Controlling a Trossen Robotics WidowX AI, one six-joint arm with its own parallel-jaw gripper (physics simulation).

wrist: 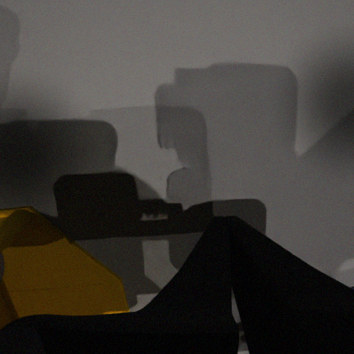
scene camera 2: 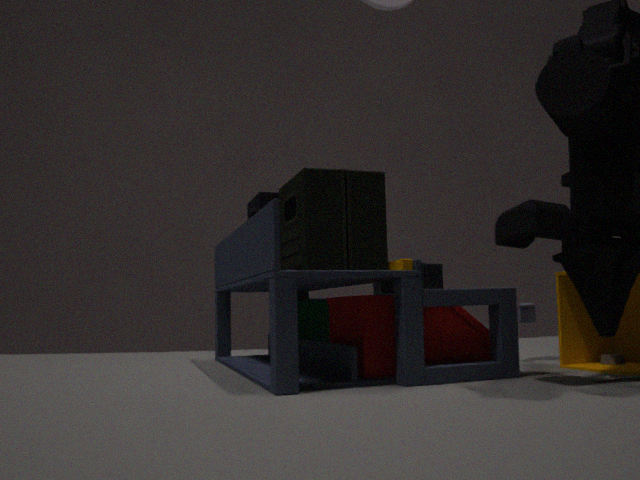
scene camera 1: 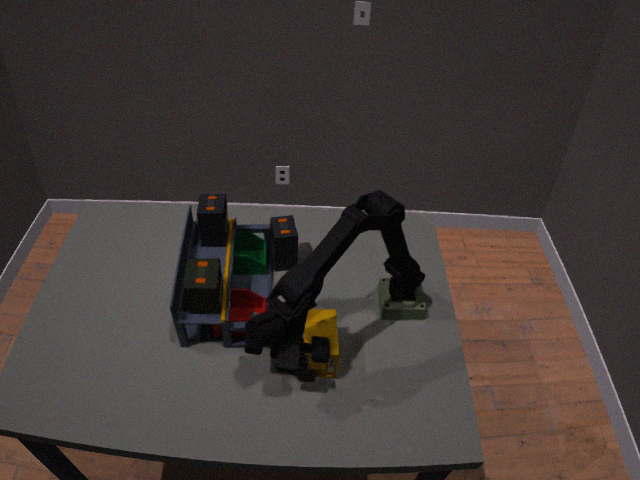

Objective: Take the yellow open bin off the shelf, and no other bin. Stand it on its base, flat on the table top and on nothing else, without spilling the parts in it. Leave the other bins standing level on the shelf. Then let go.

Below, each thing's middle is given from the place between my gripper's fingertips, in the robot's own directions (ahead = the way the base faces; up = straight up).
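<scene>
Yellow open bin (scene camera 1: 322, 323): 90 mm behind my hand, 60 mm to the right of it, 10 mm above it. Green bin (scene camera 1: 250, 251), also measured from my hand: 130 mm ahead, 380 mm to the right.
</scene>
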